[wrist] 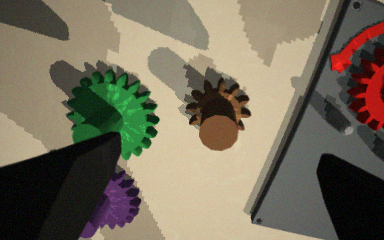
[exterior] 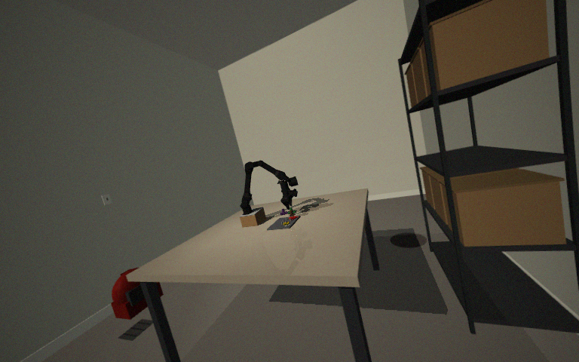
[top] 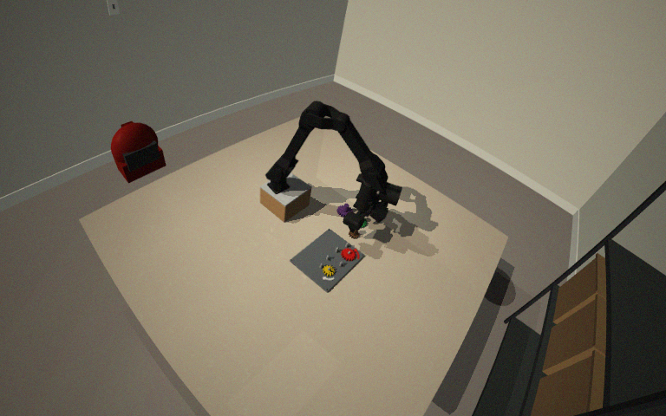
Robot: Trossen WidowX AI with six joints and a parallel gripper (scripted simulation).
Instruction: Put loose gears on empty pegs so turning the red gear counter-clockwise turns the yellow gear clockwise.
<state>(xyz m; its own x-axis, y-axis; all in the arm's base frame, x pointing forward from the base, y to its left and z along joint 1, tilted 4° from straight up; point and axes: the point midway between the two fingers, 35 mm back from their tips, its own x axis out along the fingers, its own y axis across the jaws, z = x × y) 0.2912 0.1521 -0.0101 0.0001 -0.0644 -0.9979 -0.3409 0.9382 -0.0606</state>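
My gripper tip is 50 mm above the brown gear. From my gripper tip the other things lie so: green gear: 60 mm to the left, 50 mm below, 40 mm behind; red arrow: 70 mm ahead, 60 mm to the right, 50 mm below; purple gear: 110 mm behind, 50 mm to the left, 50 mm below.
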